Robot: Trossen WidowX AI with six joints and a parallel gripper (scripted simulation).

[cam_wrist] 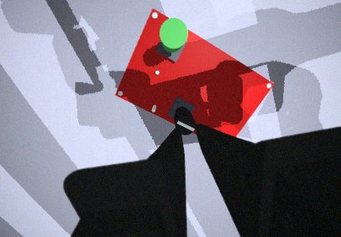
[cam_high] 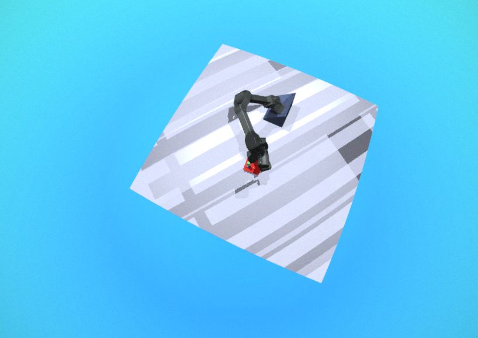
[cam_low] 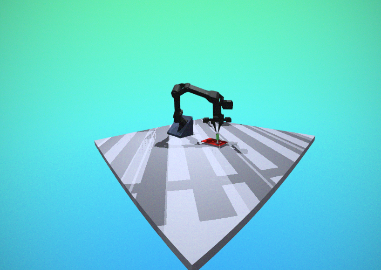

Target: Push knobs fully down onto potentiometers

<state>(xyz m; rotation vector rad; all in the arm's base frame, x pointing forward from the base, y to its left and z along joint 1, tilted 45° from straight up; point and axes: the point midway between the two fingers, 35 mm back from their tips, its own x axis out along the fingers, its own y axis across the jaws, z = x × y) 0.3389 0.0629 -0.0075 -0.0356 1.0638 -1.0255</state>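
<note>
My gripper tip is 30 mm above the potentiometer. From my gripper tip the other things lie so: green knob: 50 mm ahead, 50 mm to the right, 20 mm below.
</note>
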